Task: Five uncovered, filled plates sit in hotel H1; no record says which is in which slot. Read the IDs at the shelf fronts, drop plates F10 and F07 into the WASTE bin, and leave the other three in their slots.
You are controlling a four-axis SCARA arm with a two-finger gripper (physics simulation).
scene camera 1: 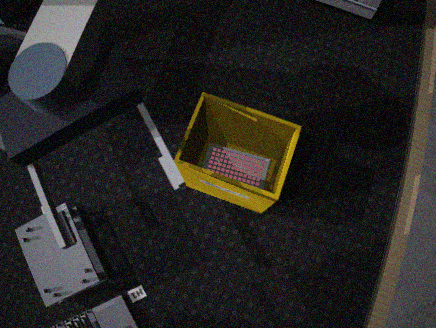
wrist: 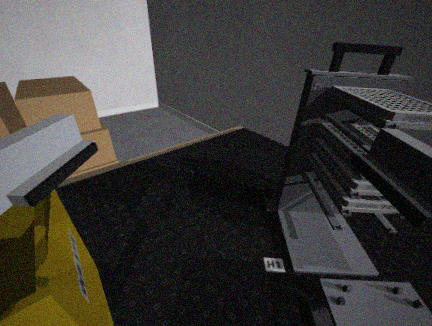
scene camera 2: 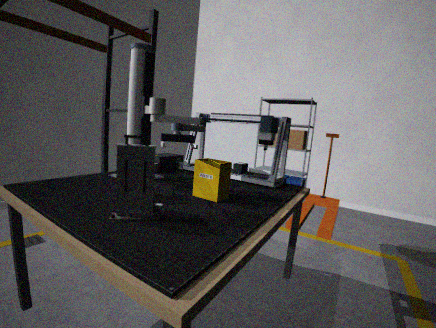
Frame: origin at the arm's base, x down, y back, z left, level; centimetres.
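Seen in the pictures: gripper, fingertip midpoint: (scene camera 1: pixel 122 217) (wrist: pixel 224 138) (scene camera 2: pixel 180 146).
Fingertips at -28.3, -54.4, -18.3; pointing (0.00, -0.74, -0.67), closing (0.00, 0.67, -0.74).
A point is followed by its place in that frame, as x, y, z.
The yellow WASTE bin (scene camera 1: pixel 235 192) @(-14.1, -66.4, -8.5) (scene camera 2: pixel 211 187) @(-8.3, -68.4, -8.6) (wrist: pixel 60 285) @(-19.5, -58.2, -8.4) stands on the table. One plate with pink wells (scene camera 1: pixel 237 165) @(-2.8, -65.0, -1.3) lies on its floor. Hotel H1 (scene camera 2: pixel 136 170) @(-20.1, -59.2, -49.0) (wrist: pixel 296 135) @(-19.4, -62.1, -42.5) shows at the right of the wrist view, tilted, with its H1 label (scene camera 1: pixel 136 293) @(-1.3, -54.6, -31.8) (wrist: pixel 274 264) @(-1.3, -54.7, -31.9) in front. Several plates show in its slots, one high up with an open well pattern (wrist: pixel 400 100) @(-27.9, -51.0, -43.0); their IDs cannot be read. My gripper (scene camera 1: pixel 117 207) @(-28.3, -54.4, -18.3) (wrist: pixel 224 138) @(-28.3, -54.4, -18.3) is open and empty, its fingers wide apart. One finger is near the bin's left side; the other is above the pegged stand and overlaps the hotel in the wrist view.
A grey pegged stand (scene camera 1: pixel 57 265) @(-7.3, -39.6, -31.6) (wrist: pixel 375 305) @(-7.3, -42.4, -33.2) is beside the hotel. A gantry machine (scene camera 2: pixel 282 150) @(-27.4, -85.0, 56.2) stands at the table's far side. Cardboard boxes (wrist: pixel 55 110) are beyond the wooden table edge (scene camera 1: pixel 397 245) @(0.0, -102.9, -6.0) (scene camera 2: pixel 95 260) @(0.2, -73.8, -74.9).
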